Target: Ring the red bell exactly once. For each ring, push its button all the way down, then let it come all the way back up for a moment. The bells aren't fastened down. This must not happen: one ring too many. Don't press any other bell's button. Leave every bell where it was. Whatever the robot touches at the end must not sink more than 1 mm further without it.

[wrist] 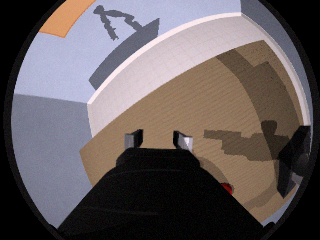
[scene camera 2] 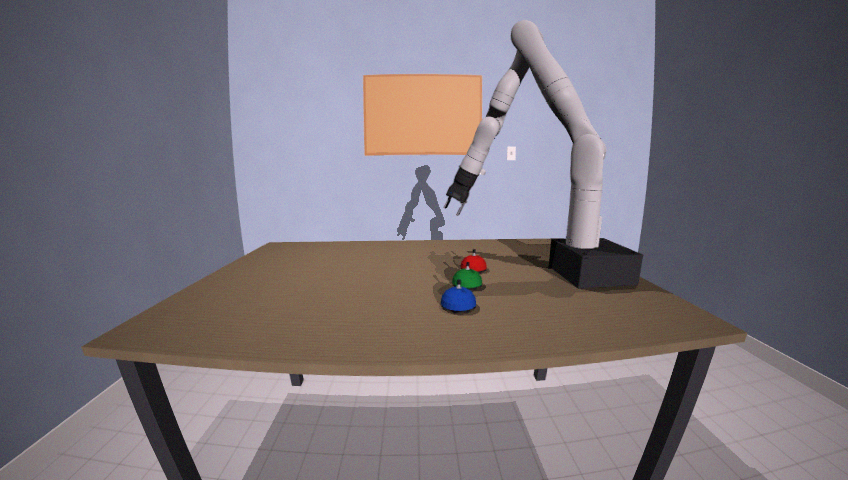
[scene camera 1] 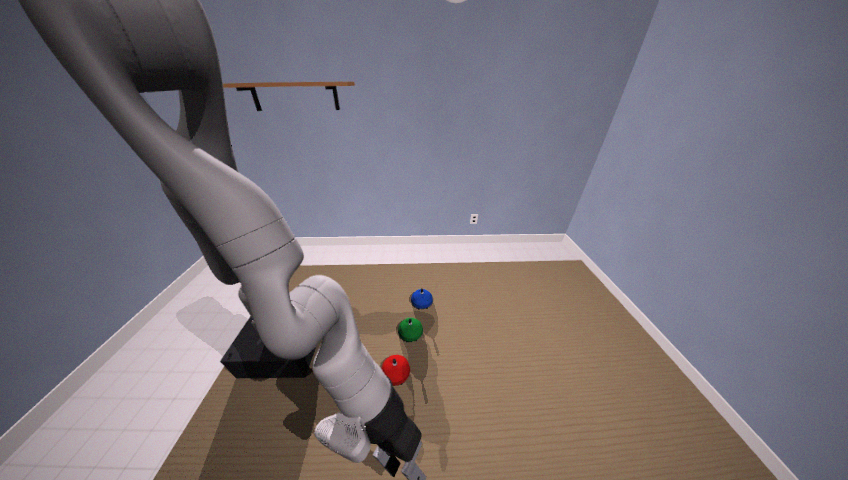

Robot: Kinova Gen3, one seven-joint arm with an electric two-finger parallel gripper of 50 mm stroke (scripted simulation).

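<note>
My gripper is there in the pictures, and I can see it in the wrist view as well. There is also a blue bell in the pictures.
</note>
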